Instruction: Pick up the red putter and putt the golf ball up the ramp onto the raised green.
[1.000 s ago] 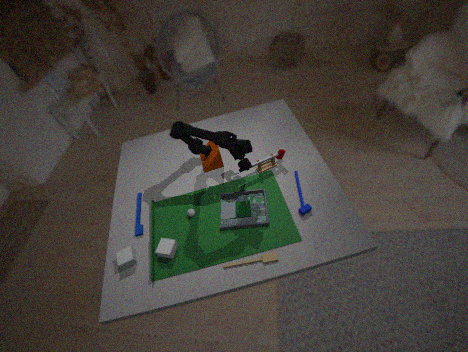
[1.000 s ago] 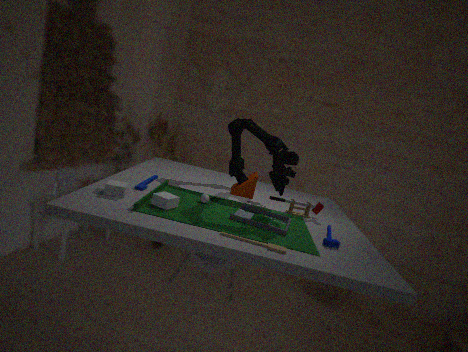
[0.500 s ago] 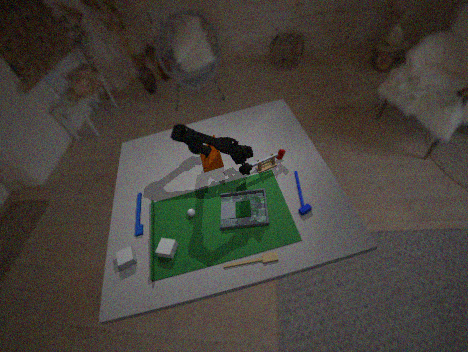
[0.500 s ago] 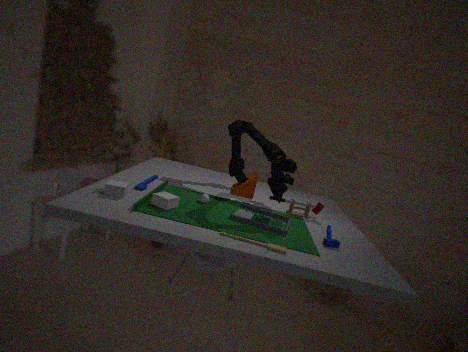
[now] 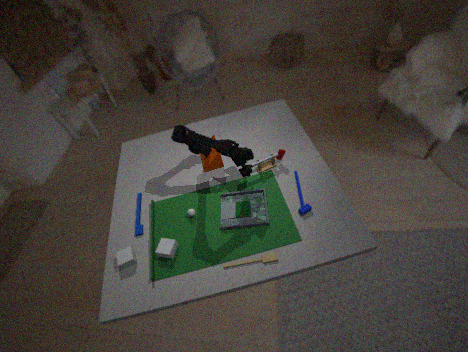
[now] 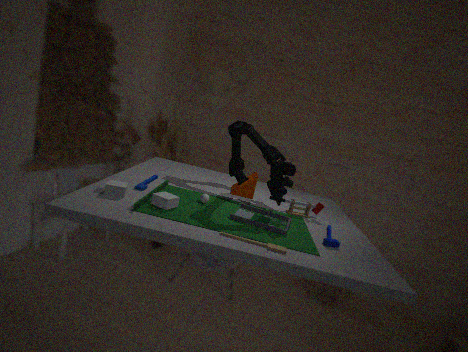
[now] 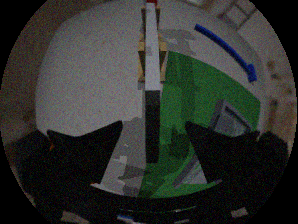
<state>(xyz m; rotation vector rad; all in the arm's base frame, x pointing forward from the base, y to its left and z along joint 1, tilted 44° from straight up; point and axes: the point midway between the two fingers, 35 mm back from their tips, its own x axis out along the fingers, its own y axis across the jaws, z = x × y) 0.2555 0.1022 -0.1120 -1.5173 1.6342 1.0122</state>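
My gripper tip is now 10 mm past the red putter, 110 mm to the right of it and 20 mm below it. From my gripper tip the other things lie so: small wooden frame: 10 mm behind, 130 mm to the left, 10 mm below; then green mat: 220 mm ahead, 250 mm to the right, 40 mm below; then white golf ball: 120 mm ahead, 370 mm to the right, 20 mm below.
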